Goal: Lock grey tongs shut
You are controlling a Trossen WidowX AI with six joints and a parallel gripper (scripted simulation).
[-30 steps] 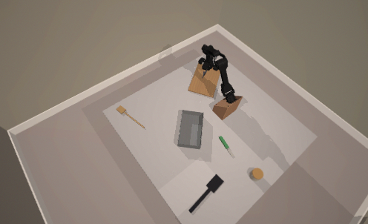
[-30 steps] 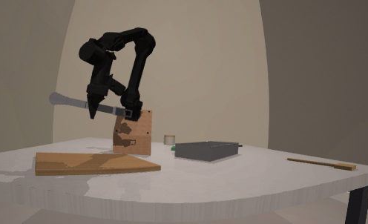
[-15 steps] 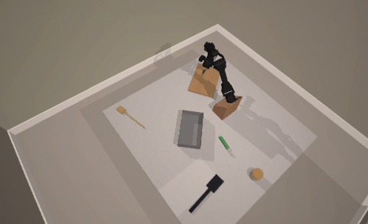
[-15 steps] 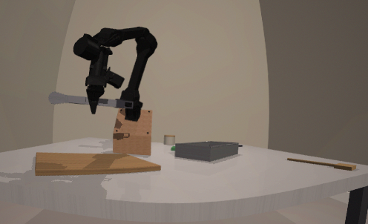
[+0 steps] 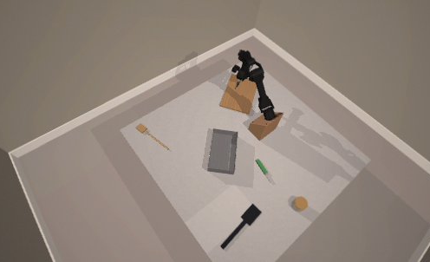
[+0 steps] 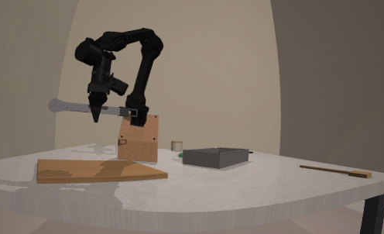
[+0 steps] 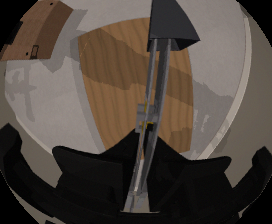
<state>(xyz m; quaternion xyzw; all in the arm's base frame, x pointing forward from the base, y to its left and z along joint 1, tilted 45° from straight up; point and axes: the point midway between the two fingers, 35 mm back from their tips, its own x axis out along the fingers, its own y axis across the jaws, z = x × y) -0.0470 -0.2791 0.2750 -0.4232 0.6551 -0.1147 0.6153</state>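
Right now the wooden board is 14 cm below my gripper tip. Also, from my gripper tip: black spatula 58 cm ahead, 84 cm to the left, 14 cm below; dark grey roasting tin 42 cm ahead, 38 cm to the left, 12 cm below.
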